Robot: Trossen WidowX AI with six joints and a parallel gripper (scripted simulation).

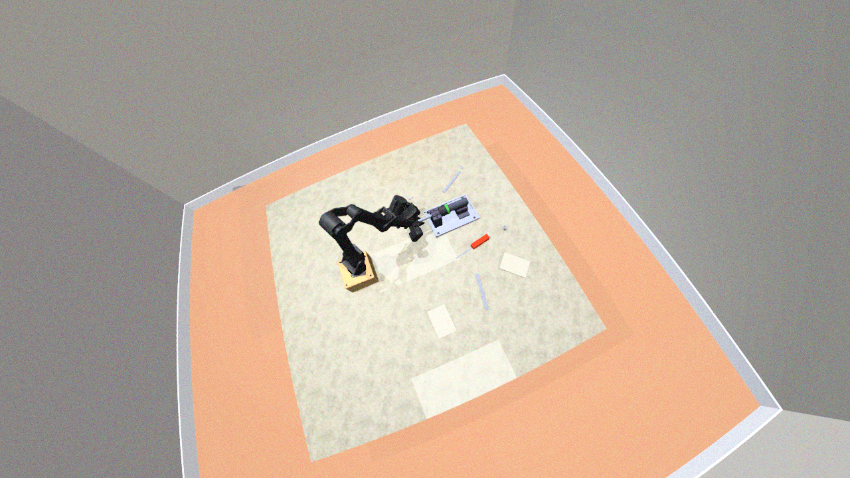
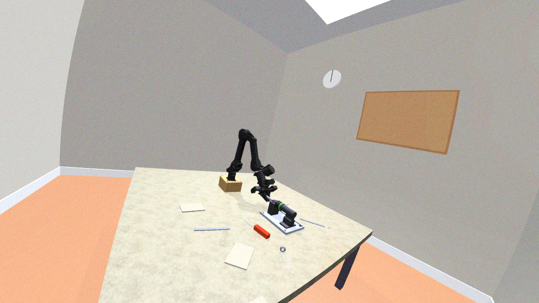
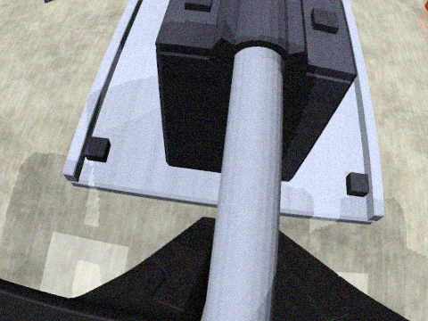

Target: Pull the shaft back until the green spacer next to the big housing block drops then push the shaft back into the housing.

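Right now my gripper tip is 60 mm short of the grey shaft, 20 mm below it and 10 mm to the right of it. Also, from my gripper tip: fixture (150 mm ahead, 30 mm to the left, 10 mm below); then green spacer (120 mm ahead, 20 mm to the left, 20 mm above).
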